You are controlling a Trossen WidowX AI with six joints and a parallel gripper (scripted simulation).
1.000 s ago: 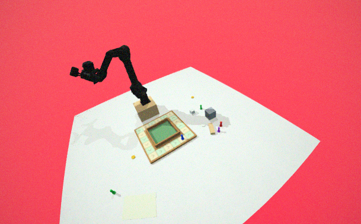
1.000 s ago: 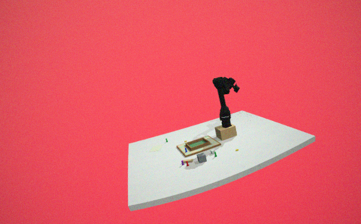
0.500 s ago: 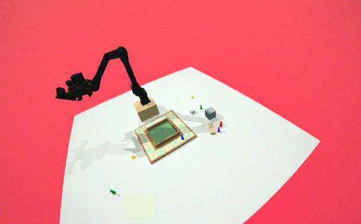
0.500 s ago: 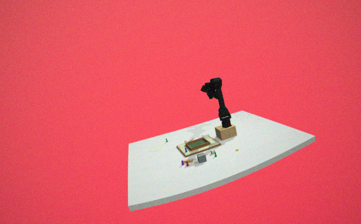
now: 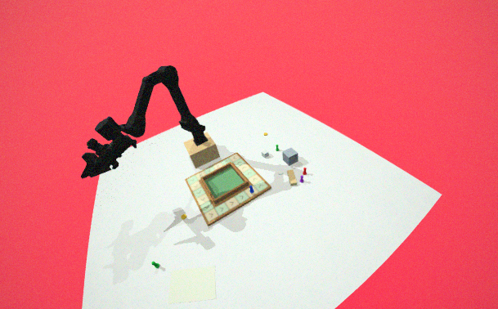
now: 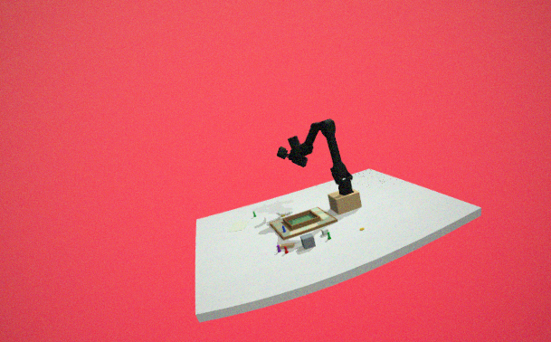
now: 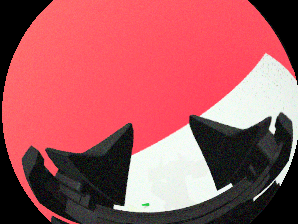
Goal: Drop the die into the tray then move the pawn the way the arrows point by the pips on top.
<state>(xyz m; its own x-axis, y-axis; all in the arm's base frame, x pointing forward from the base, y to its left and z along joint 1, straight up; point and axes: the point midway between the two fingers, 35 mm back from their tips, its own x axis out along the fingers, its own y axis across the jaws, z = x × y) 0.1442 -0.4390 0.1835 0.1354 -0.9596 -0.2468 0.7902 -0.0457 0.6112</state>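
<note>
My gripper tip is now 9 cm short of the white die, 70 cm to the right of it and 25 cm above it. Round my gripper tip: pale card (42 cm ahead, 18 cm to the left, 26 cm below); blue pawn (24 cm ahead, 52 cm to the left, 23 cm below); green dice tray (12 cm ahead, 46 cm to the left, 25 cm below).
</note>
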